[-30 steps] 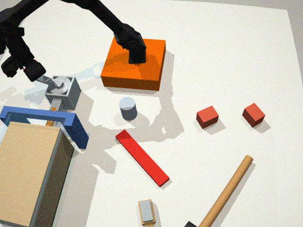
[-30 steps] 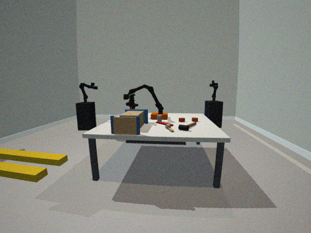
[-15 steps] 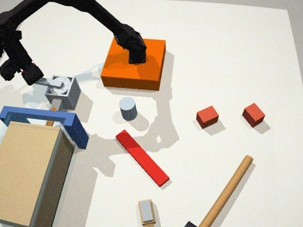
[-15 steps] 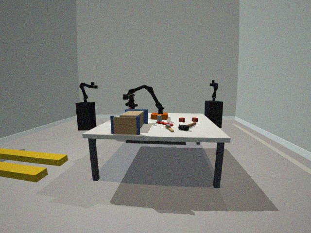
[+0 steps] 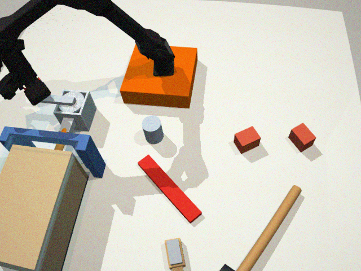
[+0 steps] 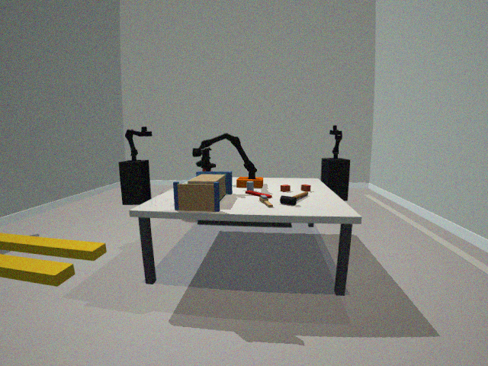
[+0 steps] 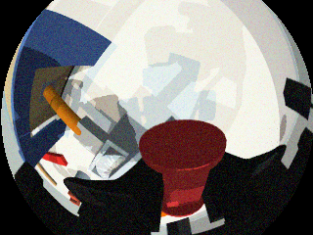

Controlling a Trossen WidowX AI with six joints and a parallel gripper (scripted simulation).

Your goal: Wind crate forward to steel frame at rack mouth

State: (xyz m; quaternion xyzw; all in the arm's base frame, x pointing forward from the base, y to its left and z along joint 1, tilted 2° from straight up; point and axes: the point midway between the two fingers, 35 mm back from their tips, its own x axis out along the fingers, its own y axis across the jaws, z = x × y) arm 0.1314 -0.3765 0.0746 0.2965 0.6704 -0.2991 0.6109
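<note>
My gripper tip is now 1 cm short of the winch handle, 4 cm to the right of it and 1 cm above it. From my gripper tip the other things lie so: red knob 2 cm above; then flat red bar 26 cm ahead, 39 cm to the left, 10 cm below; then grey winch 9 cm to the left, 8 cm below.
</note>
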